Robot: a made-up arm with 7 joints.
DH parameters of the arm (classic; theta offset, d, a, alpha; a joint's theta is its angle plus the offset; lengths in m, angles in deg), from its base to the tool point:
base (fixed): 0 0.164 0 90
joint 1: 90 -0.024 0.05 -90
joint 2: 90 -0.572 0.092 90
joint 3: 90 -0.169 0.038 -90
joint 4: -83.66 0 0.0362 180
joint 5: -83.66 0.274 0.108 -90
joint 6: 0 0.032 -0.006 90
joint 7: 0 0.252 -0.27 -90
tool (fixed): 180 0.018 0 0
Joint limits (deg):
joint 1: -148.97..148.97
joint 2: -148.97..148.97
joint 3: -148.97..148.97
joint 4: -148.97..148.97
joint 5: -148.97..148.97
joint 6: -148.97..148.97
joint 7: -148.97..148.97
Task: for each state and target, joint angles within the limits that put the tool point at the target. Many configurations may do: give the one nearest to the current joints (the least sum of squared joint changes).
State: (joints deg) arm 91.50 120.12 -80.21 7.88 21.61 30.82 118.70
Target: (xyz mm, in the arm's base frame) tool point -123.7 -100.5 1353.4
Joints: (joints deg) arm 104.95 102.47 -113.80 -2.90 36.68 11.09 132.28
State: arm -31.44 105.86 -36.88 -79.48 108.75 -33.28 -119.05
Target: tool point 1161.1 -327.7 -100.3
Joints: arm -11.37 109.46 -57.47 -67.41 96.12 -19.99 -132.45
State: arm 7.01 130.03 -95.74 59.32 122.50 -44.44 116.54
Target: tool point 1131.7 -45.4 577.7
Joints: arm 15.37 133.81 -121.47 51.45 129.25 -34.53 134.27
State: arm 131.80 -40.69 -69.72 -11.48 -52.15 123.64 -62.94
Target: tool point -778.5 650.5 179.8
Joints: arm 148.97 -47.40 -68.70 -7.93 -53.25 114.12 -54.26
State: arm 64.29 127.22 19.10 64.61 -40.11 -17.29 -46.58
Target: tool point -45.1 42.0 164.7
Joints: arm 79.11 126.31 69.36 42.99 -19.86 -7.83 -62.51
